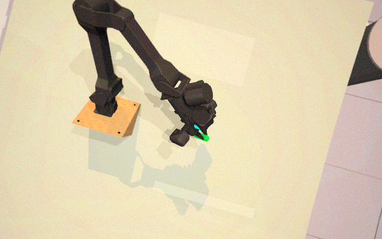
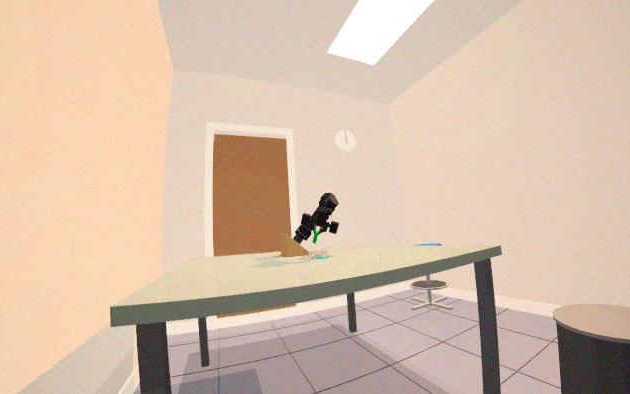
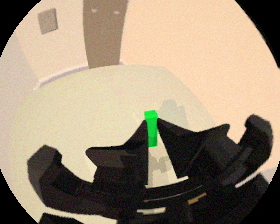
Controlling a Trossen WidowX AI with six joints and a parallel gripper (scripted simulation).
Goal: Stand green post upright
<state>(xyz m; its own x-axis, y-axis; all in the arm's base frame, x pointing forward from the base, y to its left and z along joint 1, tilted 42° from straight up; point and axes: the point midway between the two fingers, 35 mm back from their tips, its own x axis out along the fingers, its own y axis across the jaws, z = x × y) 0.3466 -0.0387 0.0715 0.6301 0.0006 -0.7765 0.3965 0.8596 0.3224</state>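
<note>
The cyan circle lies 12 cm below my gripper tip, 4 cm to the left of it and 3 cm behind it. The rest, counted from my gripper tip: green post 2 cm below, 1 cm behind.
</note>
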